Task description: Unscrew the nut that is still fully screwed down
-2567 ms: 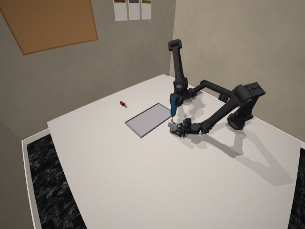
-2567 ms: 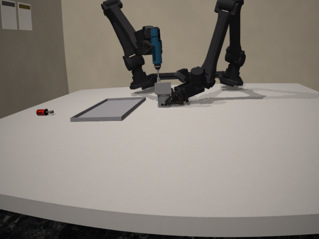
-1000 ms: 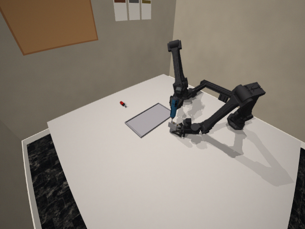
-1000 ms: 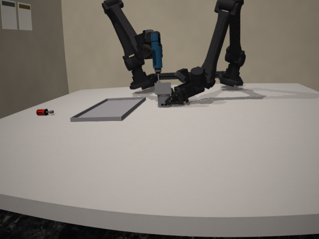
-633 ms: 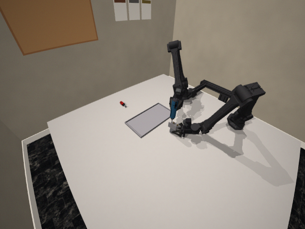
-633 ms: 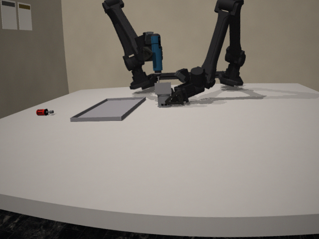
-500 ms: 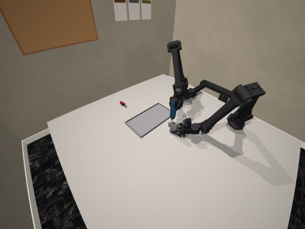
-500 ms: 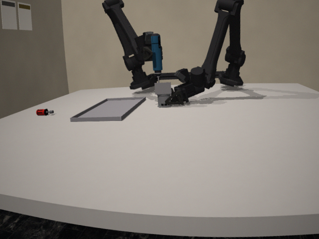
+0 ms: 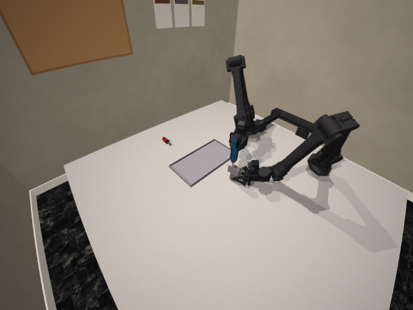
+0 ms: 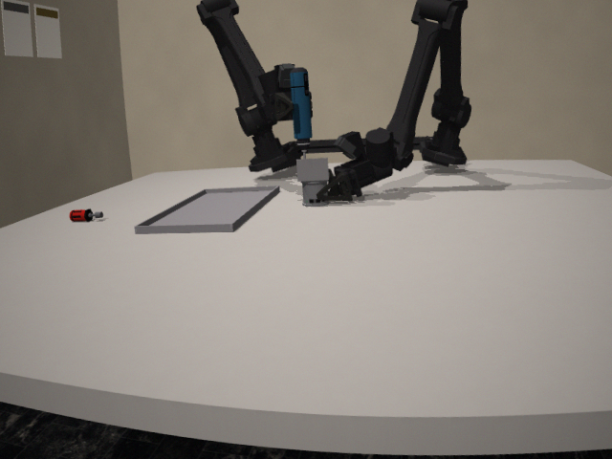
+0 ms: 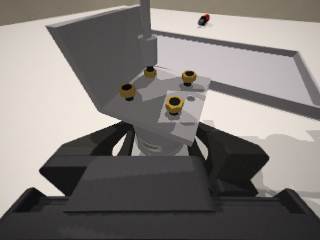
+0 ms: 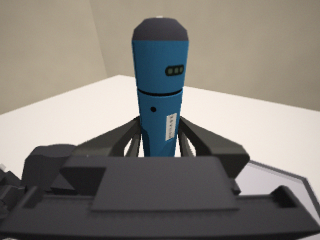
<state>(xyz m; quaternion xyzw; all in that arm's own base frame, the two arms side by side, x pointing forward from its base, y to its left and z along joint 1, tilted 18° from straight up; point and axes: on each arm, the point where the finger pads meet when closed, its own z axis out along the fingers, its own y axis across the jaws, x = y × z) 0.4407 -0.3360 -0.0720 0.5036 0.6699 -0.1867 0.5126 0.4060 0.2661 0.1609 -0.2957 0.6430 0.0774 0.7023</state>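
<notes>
My left gripper is now 1 cm below the joint module. Round my left hand: short red-handled tool (57 cm to the right, 9 cm ahead, 1 cm below); then l-shaped bracket (5 cm above); then grey tray (24 cm to the right, 3 cm ahead, 2 cm below).
</notes>
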